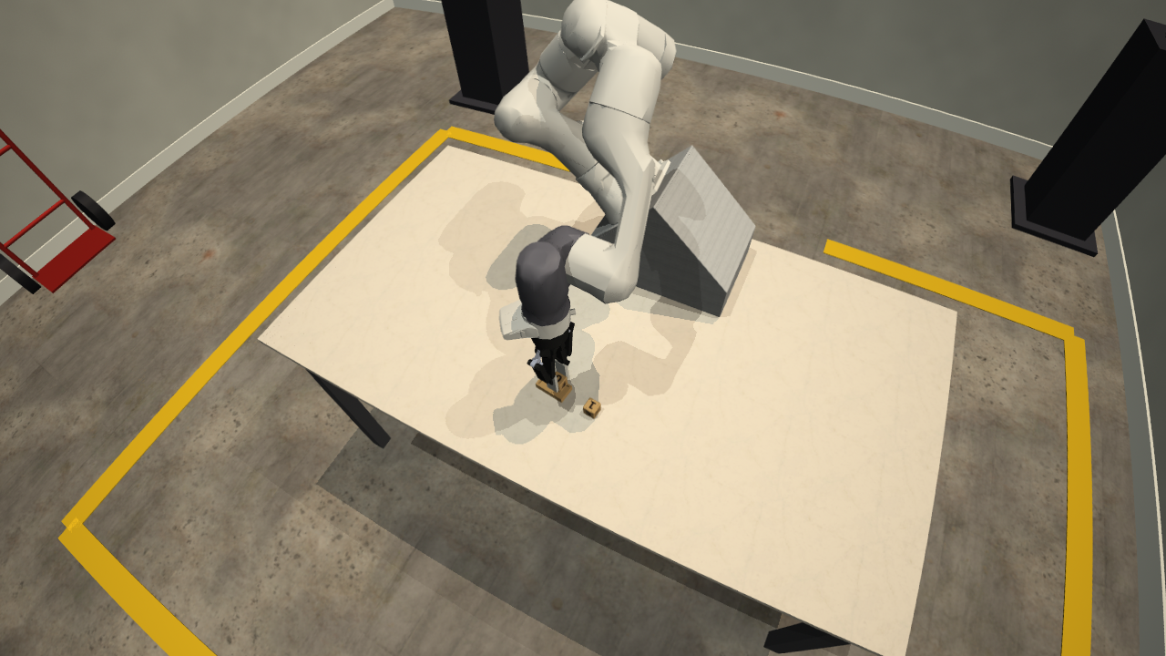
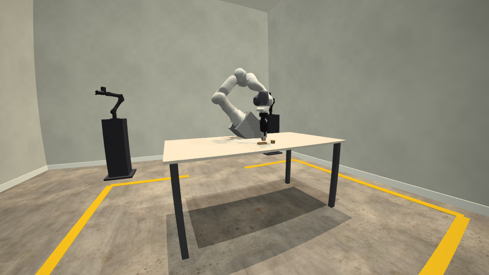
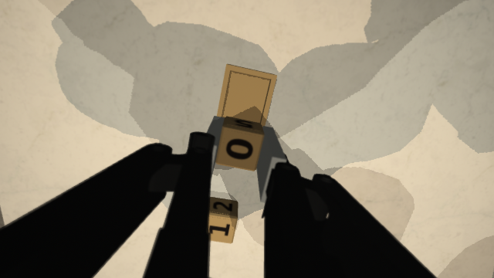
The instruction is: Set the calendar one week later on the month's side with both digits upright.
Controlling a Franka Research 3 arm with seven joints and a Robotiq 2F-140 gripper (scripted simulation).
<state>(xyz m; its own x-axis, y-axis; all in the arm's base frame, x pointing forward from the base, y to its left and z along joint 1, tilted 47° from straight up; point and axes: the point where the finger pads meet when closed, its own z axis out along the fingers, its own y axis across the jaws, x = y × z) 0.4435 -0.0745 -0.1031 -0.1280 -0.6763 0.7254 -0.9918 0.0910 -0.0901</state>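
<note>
My hand is 1 cm to the left of the wooden tray and 6 cm above it. From my hand the other things lie so: wooden digit cube 3 cm below.
</note>
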